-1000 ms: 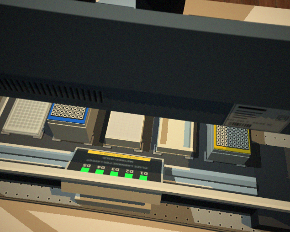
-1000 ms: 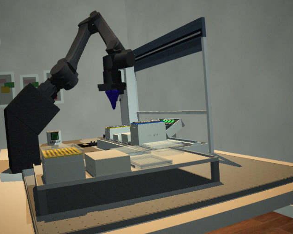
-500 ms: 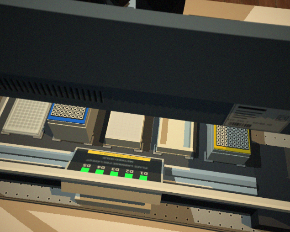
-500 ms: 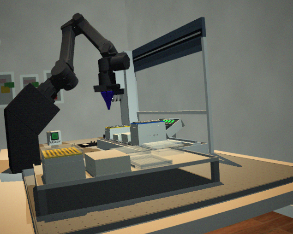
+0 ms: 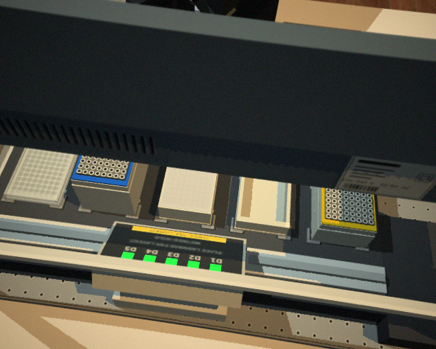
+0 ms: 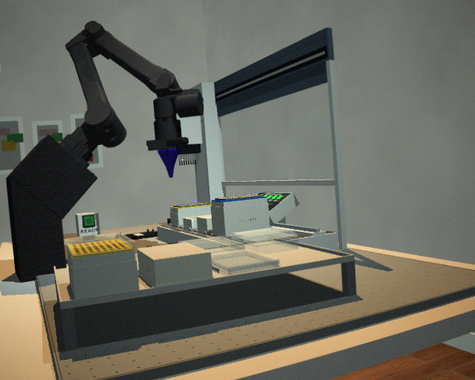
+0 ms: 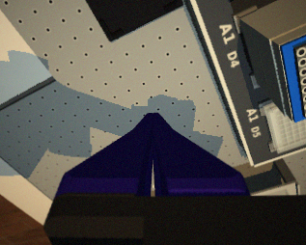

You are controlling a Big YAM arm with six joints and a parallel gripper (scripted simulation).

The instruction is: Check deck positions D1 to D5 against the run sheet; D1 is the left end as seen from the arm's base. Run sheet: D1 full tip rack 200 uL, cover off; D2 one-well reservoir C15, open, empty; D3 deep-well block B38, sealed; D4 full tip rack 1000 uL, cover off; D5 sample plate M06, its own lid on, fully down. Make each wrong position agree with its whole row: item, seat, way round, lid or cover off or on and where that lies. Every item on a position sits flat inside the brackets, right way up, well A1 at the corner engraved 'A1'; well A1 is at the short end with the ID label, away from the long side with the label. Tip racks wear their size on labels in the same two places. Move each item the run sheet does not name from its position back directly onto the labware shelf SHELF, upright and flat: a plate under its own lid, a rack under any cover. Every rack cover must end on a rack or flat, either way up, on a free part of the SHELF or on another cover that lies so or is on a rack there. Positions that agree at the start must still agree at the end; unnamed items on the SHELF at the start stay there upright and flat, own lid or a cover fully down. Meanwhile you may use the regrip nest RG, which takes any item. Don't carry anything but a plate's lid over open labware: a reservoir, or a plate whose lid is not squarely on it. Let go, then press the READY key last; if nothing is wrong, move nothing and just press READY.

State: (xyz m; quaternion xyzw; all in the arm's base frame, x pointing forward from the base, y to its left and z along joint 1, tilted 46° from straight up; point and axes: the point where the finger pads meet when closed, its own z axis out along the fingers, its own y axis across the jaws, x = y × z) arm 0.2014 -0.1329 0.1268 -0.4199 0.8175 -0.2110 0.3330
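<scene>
My gripper is now 480 mm to the right of the ready key, 140 mm above it and 70 mm past it. Also, from my hand: regrip nest 210 mm below, 80 mm to the left, 10 mm ahead; one-well reservoir 190 mm ahead, 160 mm below, 150 mm to the left; blue-topped tip rack 140 mm ahead, 100 mm to the right, 100 mm below.
</scene>
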